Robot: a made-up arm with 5 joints.
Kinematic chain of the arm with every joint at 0, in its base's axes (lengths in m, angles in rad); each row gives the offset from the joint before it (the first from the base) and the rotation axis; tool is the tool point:
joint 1: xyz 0 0 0.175 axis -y
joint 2: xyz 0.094 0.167 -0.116 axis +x
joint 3: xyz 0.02 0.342 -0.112 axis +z
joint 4: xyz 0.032 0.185 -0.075 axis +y
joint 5: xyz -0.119 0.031 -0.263 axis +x
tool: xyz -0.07 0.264 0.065
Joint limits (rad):
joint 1: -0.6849..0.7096
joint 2: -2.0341..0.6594
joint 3: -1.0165..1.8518
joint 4: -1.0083..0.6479
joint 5: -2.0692..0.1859
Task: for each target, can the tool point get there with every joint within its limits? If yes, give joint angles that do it. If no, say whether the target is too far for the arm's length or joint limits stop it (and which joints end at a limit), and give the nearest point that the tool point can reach.
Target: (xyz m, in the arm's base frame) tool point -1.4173 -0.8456 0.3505
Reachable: no: too far | nearest point -0.6290 -0.4856 0.0026 | short by 0.934 m
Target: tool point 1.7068 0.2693 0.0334
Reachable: no: too far | nearest point 1.0389 0.2390 -0.1098 | short by 0.684 m
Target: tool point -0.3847 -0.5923 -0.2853
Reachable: yes | joints -0.3412 -1.6842 0.9369 -0.2324 -1.2059
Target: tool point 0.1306 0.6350 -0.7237
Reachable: yes | joints 0.2568 -0.4780 0.4553 -0.5711 -0.1211
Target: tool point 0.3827 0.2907 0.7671
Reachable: no: joint limits stop it (at a limit: joint 2, joint 3, joint 4, joint 5) | nearest point 0.2416 0.8889 0.5488 | short by 0.652 m
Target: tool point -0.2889 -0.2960 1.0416
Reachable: no: joint limits stop it (at a limit: joint 1, joint 2) | nearest point -0.2053 -0.2339 0.4500 | short by 0.601 m
